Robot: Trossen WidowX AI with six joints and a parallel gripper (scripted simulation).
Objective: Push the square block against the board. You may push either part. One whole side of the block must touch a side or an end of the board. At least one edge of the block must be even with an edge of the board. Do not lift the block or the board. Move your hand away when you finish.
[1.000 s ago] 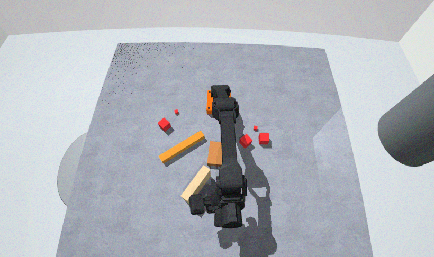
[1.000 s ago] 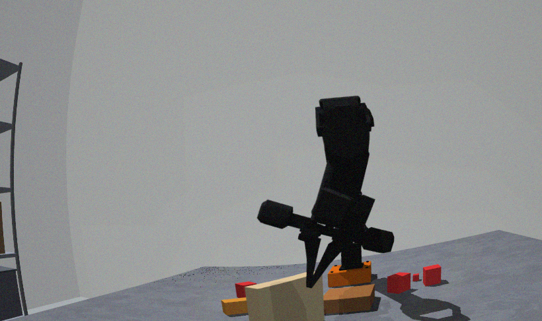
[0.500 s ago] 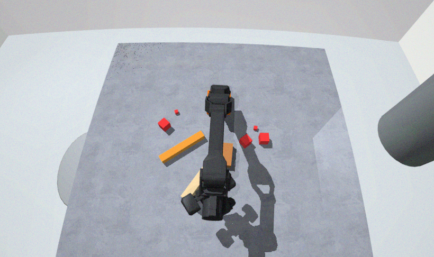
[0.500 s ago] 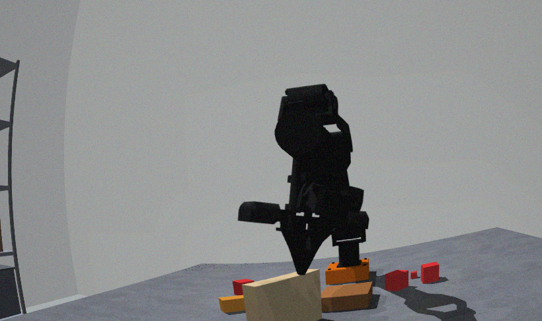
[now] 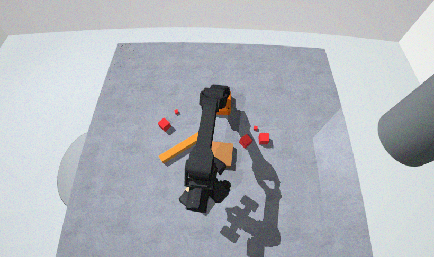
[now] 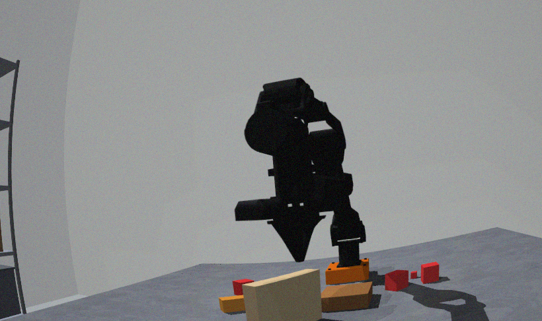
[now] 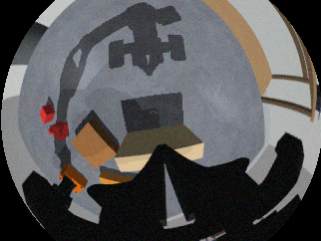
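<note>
Now: the cream bar 80 mm below my gripper tip, 40 mm to the right of it and 20 mm behind it. Also, from my gripper tip: long orange board: 200 mm behind, 120 mm to the right, 120 mm below; square block: 180 mm behind, 120 mm below, 50 mm to the left.
</note>
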